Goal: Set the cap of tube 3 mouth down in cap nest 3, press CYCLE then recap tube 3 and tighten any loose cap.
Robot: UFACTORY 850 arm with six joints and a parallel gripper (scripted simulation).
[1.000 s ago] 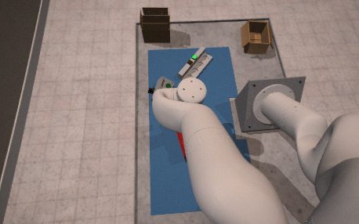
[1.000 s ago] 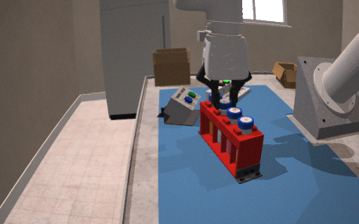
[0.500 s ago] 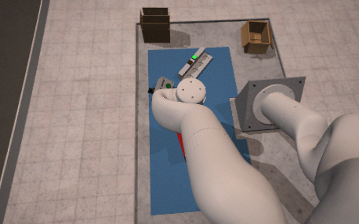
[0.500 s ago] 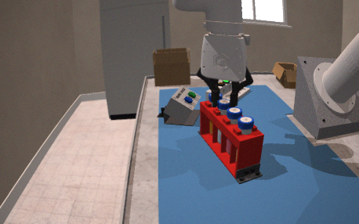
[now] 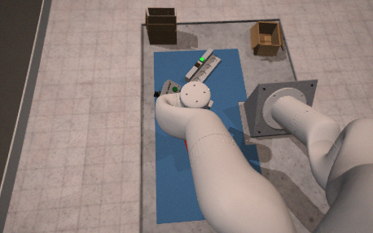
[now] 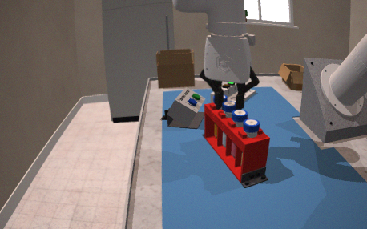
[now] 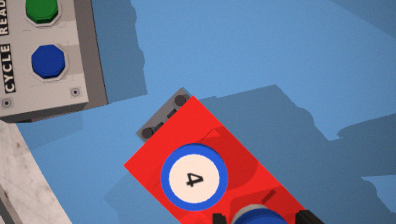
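My gripper is now 1 cm above the blue cap. From my hand the other things lie so: blue key: 17 cm to the right, 8 cm ahead, 6 cm below; then grey key housing: 19 cm to the right, 8 cm below, 8 cm ahead; then cap marked 4: 5 cm to the right, 1 cm below, 1 cm ahead.
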